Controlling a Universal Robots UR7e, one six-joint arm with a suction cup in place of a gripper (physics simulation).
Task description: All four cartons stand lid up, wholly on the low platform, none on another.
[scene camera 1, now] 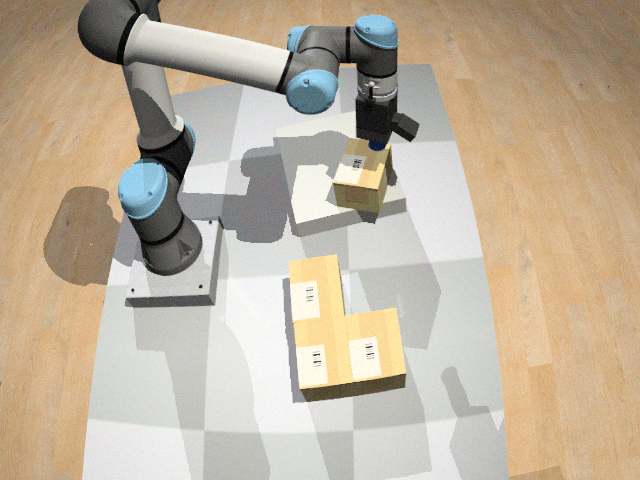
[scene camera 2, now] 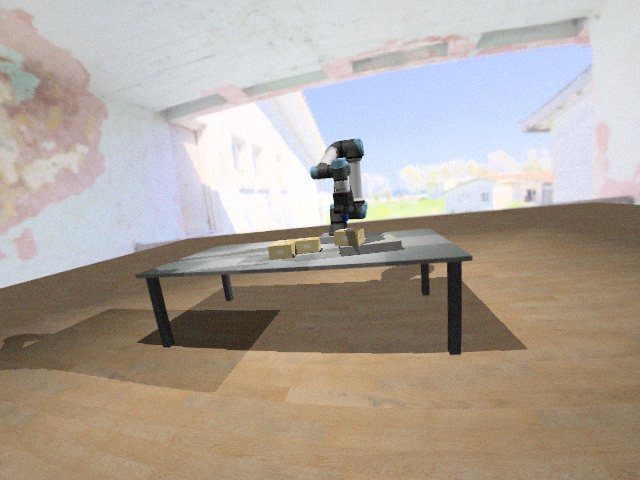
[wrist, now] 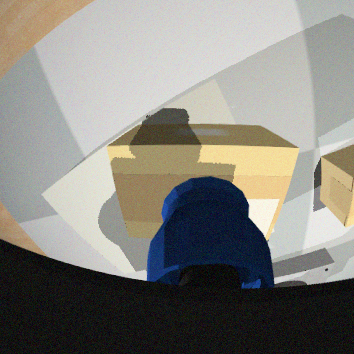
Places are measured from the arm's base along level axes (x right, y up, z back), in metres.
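Where they show: hand, its tool point: [scene camera 1: 377,145] [scene camera 2: 345,220] [wrist: 204,216]; arm's base, origin of its link: [scene camera 1: 172,248].
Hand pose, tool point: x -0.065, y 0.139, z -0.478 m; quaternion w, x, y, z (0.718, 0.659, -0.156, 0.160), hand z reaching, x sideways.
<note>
Each offset is from my tool point to the centre of the thing. "spot": to the spot under its first point. Level surfaces: height alone.
One tan carton @[dx -0.011, dy -0.093, dz +0.032 m] [scene camera 1: 361,178] [scene camera 2: 349,236] [wrist: 211,158] stands label up on the low white platform @[dx -0.109, dy -0.156, dz +0.087 m] [scene camera 1: 313,200] [scene camera 2: 385,247] [wrist: 81,189], near its front right part and turned a little. My blue suction cup [scene camera 1: 377,145] [wrist: 211,225] is right over the far edge of its top, with suction off and holding nothing. Three more cartons lie label up on the table in an L-shaped group: one at the back @[spot: dx +0.240, dy -0.103, dz +0.164 m] [scene camera 1: 315,286], one at the front left [scene camera 1: 318,354] and one at the front right [scene camera 1: 375,345]. One of them shows at the right edge of the wrist view [wrist: 338,186].
The arm's base [scene camera 1: 170,281] stands on a grey plate at the left of the table. The grey checked table top @[dy -0.179 m] [scene camera 1: 461,286] [scene camera 2: 413,252] ends at the wooden floor on the right and at the back.
</note>
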